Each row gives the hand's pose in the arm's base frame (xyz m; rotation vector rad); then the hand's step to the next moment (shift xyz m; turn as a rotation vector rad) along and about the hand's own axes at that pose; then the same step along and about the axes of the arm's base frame.
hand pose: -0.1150 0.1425 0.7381 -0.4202 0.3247 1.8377
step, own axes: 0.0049 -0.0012 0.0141 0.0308 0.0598 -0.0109
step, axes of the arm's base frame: -0.0019 0.0105 0.0105 -0.0641 0.0040 -0.0227
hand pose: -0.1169 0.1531 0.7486 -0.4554 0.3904 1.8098
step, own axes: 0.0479 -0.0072 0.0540 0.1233 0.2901 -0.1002
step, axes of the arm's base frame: -0.0111 0.0679 0.0230 -0.2993 -0.0254 -0.1385
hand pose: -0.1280 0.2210 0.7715 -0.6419 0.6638 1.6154
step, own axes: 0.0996 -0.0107 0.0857 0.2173 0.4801 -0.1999
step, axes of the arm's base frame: -0.0063 0.1309 -0.0146 -0.4956 -0.0580 -0.2621
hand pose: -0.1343 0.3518 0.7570 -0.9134 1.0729 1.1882
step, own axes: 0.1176 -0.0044 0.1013 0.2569 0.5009 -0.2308
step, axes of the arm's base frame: 0.0251 0.1258 -0.0874 -0.5192 -0.0740 -0.3084
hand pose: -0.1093 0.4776 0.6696 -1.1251 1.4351 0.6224
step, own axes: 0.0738 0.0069 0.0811 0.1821 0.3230 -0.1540
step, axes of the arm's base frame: 0.0381 0.0525 -0.0887 -0.3353 -0.0569 -0.2134
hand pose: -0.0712 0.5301 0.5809 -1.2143 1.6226 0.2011
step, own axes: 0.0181 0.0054 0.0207 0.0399 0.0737 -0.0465
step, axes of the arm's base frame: 0.0100 0.0051 -0.0257 -0.0837 -0.0193 -0.0424
